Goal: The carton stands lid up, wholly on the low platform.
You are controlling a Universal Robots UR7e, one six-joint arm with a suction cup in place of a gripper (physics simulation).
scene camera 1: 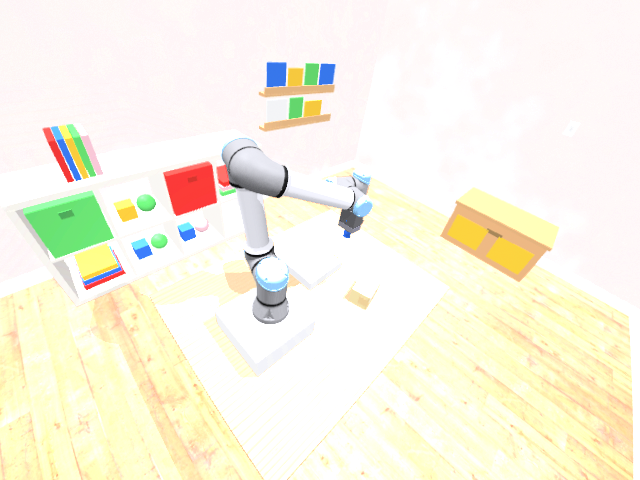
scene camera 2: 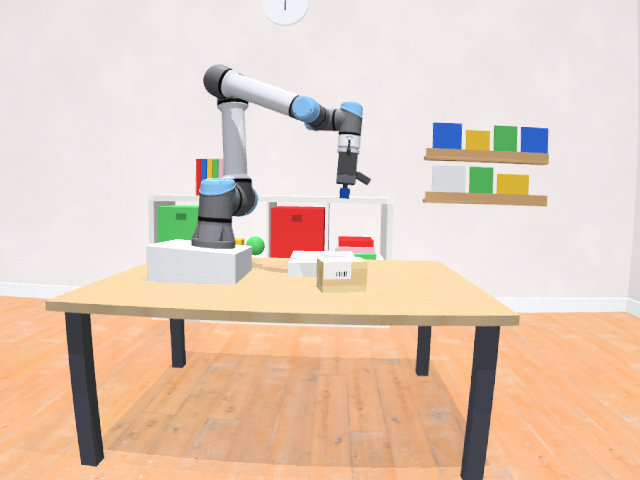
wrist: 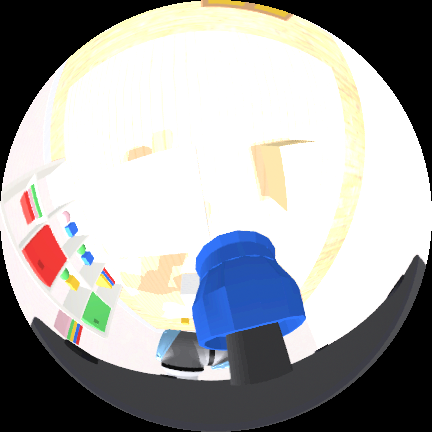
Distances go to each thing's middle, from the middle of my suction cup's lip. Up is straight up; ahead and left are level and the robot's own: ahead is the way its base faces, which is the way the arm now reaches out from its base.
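Tan carton (scene camera 2: 334, 274): my suction cup is 1 cm past it, 18 cm to the left of it and 24 cm above it. Low white platform (scene camera 2: 301, 263): 18 cm to the left of my suction cup, 7 cm behind it and 26 cm below it.
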